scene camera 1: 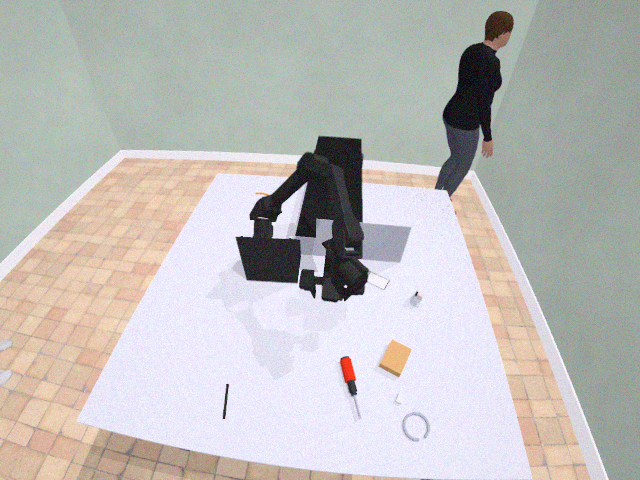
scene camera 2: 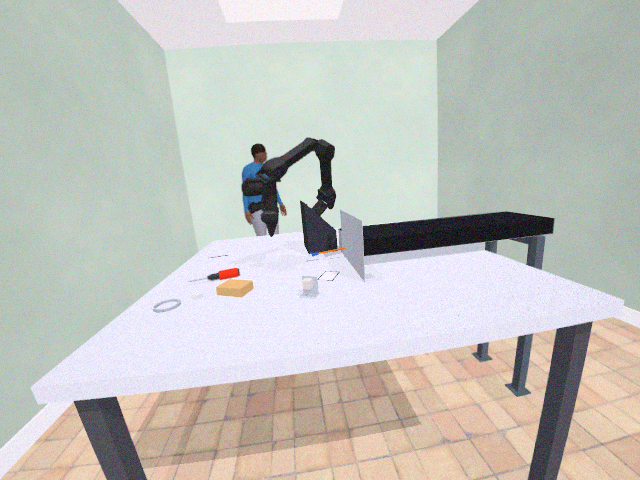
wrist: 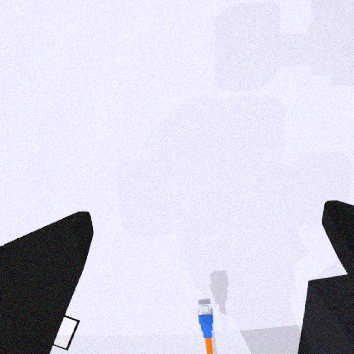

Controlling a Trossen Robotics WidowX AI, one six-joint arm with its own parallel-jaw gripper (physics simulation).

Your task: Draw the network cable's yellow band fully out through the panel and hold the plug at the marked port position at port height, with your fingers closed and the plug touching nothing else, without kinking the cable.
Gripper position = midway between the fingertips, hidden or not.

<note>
In view: my gripper (scene camera 1: 329, 299) and an orange-tan block (scene camera 1: 394, 360).
My gripper shows as well in the wrist view (wrist: 207, 217). The wrist view misses the orange-tan block: it is out of frame.
</note>
